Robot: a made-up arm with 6 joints. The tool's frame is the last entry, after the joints.
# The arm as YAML. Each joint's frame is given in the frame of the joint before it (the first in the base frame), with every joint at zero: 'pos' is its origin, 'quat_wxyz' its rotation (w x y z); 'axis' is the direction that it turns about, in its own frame. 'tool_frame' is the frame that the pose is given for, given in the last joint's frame.
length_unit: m
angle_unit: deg
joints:
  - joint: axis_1
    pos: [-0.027, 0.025, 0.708]
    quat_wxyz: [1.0, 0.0, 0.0, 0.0]
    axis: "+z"
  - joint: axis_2
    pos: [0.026, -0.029, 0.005]
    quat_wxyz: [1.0, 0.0, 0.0, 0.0]
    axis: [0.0, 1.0, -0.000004]
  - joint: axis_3
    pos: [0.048, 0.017, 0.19]
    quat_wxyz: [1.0, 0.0, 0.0, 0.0]
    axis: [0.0, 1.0, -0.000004]
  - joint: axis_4
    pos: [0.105, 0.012, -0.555]
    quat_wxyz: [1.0, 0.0, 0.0, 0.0]
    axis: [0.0, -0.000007, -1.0]
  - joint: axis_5
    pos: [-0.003, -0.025, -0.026]
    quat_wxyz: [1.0, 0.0, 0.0, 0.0]
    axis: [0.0, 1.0, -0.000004]
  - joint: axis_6
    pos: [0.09, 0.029, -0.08]
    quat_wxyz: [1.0, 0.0, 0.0, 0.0]
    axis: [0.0, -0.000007, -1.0]
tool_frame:
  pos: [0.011, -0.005, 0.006]
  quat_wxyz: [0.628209, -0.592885, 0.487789, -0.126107]
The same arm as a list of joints. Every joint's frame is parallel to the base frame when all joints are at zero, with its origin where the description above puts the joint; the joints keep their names.
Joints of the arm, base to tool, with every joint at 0 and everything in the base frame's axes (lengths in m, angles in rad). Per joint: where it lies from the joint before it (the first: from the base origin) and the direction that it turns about. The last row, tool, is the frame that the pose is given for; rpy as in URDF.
axis_1: offset -0.0270 0.0250 0.7080 axis +z
axis_2: offset 0.0260 -0.0290 0.0050 axis +y
axis_3: offset 0.0480 0.0170 0.1900 axis +y
axis_4: offset 0.1050 0.0120 -0.5550 axis -z
axis_5: offset -0.0030 -0.0250 -0.0260 axis +y
axis_6: offset 0.0900 0.0290 -0.0800 axis -z
tool: offset 0.0110 -0.0050 0.0060 rpy -1.7741 0.4818 -0.9818

